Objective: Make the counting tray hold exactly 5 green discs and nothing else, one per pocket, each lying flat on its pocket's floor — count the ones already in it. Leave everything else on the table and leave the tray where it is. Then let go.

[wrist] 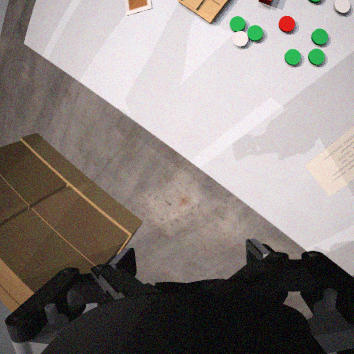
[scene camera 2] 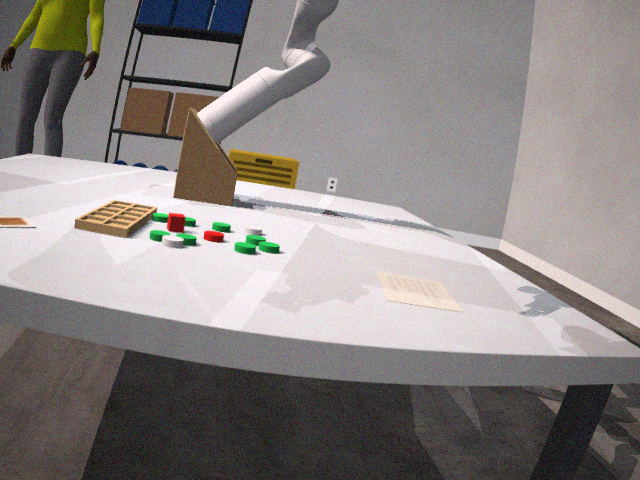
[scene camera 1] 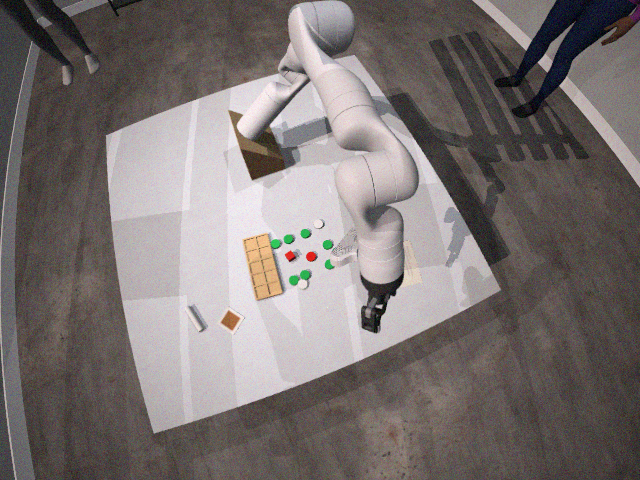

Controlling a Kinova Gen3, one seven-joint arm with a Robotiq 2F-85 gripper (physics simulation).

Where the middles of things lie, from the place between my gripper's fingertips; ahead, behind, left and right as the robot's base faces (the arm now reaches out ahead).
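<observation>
I look at the wooden counting tray [scene camera 2: 117, 218], and it is a long way behind my hand, well to the right of it and also far below it.
</observation>
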